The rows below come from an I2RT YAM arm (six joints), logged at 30 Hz.
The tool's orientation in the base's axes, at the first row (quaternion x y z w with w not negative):
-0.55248 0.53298 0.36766 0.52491
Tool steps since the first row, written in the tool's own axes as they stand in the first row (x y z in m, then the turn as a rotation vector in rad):
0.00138 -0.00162 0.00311 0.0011 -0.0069 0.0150
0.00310 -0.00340 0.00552 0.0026 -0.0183 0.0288
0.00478 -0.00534 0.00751 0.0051 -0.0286 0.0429
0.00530 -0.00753 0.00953 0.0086 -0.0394 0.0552
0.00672 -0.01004 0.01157 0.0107 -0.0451 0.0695
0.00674 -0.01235 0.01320 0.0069 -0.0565 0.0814
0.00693 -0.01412 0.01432 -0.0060 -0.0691 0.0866
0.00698 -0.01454 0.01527 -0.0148 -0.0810 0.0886
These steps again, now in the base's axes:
0.00228 0.00255 -0.00158 0.0092 0.0135 -0.0024
0.00466 0.00433 -0.00334 0.0227 0.0253 -0.0042
0.00713 0.00569 -0.00495 0.0353 0.0373 -0.0072
0.00966 0.00729 -0.00540 0.0483 0.0472 -0.0108
0.01265 0.00868 -0.00667 0.0563 0.0600 -0.0143
0.01515 0.00999 -0.00654 0.0687 0.0710 -0.0106
0.01708 0.01083 -0.00659 0.0797 0.0771 0.0033
0.01764 0.01169 -0.00673 0.0902 0.0795 0.0137

